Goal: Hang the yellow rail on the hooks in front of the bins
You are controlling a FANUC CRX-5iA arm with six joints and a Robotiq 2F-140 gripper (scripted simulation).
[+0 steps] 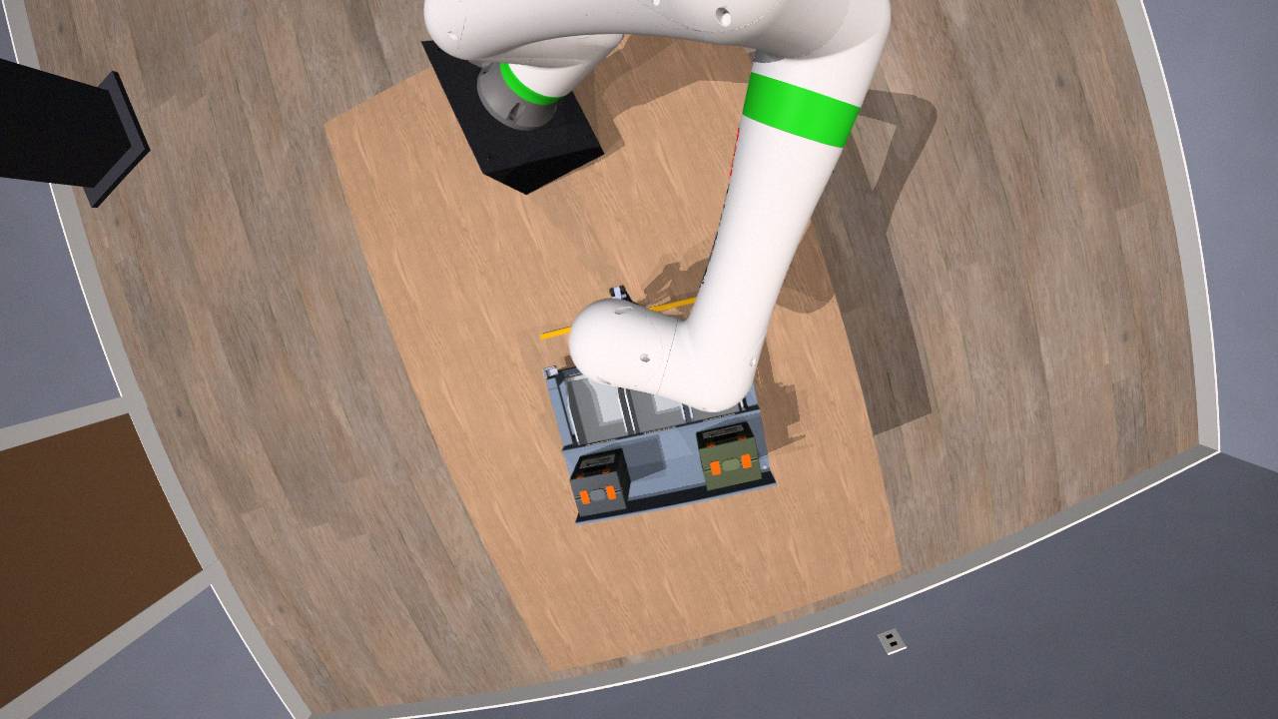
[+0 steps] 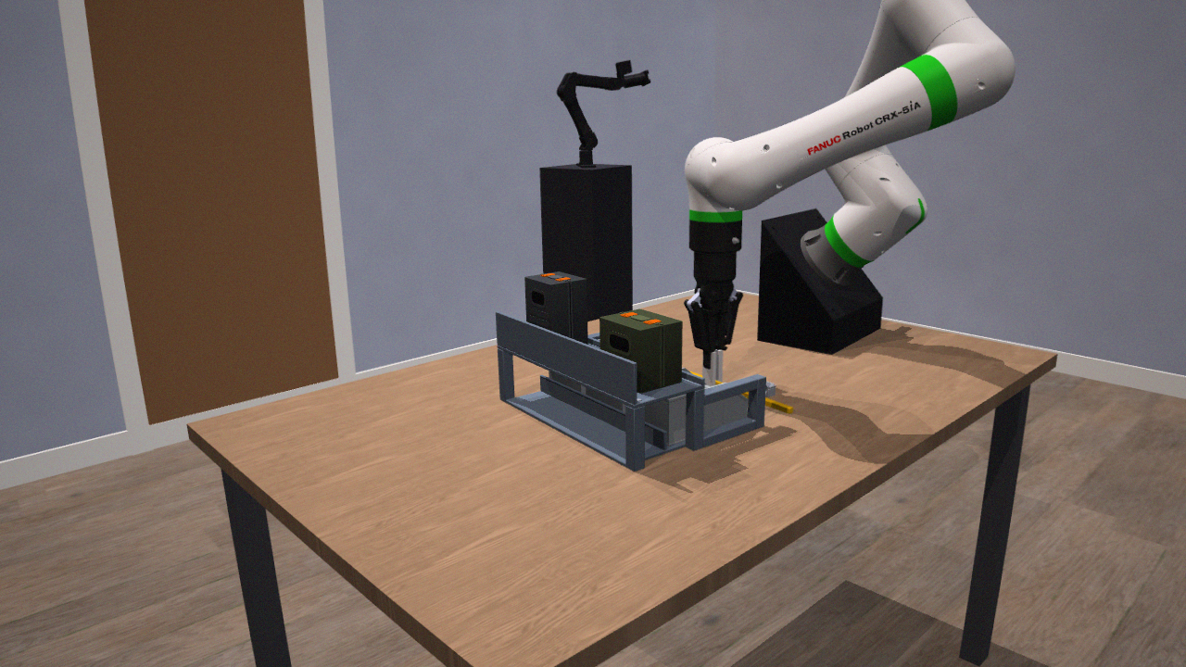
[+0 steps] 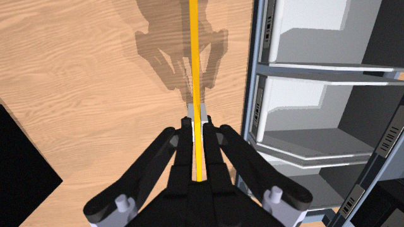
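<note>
Right now my hand is 30 mm above the yellow rail. Also, from my hand: black box: 230 mm ahead, 180 mm to the right, 130 mm above; then green box: 290 mm ahead, 110 mm above, 40 mm to the left.
</note>
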